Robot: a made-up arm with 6 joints.
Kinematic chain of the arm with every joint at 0, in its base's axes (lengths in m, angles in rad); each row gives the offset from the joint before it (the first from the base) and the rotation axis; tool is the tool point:
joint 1: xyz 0 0 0.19 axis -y
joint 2: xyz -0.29 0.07 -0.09 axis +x
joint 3: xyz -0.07 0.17 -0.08 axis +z
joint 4: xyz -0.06 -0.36 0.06 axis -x
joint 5: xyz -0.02 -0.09 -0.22 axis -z
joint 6: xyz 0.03 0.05 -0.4 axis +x
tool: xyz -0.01 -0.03 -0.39
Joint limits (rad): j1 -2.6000..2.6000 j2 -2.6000..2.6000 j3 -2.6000..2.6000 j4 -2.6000..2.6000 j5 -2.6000..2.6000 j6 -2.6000..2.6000
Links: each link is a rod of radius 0.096 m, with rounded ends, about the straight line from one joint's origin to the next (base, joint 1, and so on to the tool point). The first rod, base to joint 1, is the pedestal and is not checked.
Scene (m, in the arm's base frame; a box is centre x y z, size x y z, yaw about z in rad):
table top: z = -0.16
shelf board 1: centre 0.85 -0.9 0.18 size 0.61 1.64 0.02 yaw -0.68
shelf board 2: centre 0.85 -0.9 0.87 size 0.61 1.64 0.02 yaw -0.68
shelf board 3: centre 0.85 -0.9 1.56 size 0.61 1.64 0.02 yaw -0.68
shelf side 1: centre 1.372 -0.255 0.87 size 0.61 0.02 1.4 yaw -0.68
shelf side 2: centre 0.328 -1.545 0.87 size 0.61 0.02 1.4 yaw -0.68
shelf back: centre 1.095 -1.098 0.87 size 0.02 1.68 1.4 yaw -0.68
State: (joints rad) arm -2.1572 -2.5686 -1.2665 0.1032 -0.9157 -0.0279
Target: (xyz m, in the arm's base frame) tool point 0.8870 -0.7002 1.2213
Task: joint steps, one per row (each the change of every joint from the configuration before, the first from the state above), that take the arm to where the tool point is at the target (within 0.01 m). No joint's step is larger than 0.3 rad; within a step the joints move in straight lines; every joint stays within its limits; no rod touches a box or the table.
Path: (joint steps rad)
1: 0.1183 -0.0078 0.0555 -0.1238 -0.1024 -0.2672
2: 0.1182 -0.0079 0.0555 -0.1239 -0.1024 -0.2671
3: 0.1183 -0.0079 0.0555 -0.1238 -0.1024 -0.2672
4: 0.1182 -0.0078 0.0555 -0.1238 -0.1024 -0.2672
5: 0.2164 0.0000 -0.1024 0.2051 0.1052 0.2891
6: 0.2164 0.0000 -0.1023 0.2052 0.1053 0.2891
7: -0.2620 0.0734 -0.1111 0.1863 0.0608 0.1765
8: -0.2621 0.0734 -0.1111 0.1864 0.0609 0.1764
9: -0.2620 0.0734 -0.1111 0.1864 0.0608 0.1764

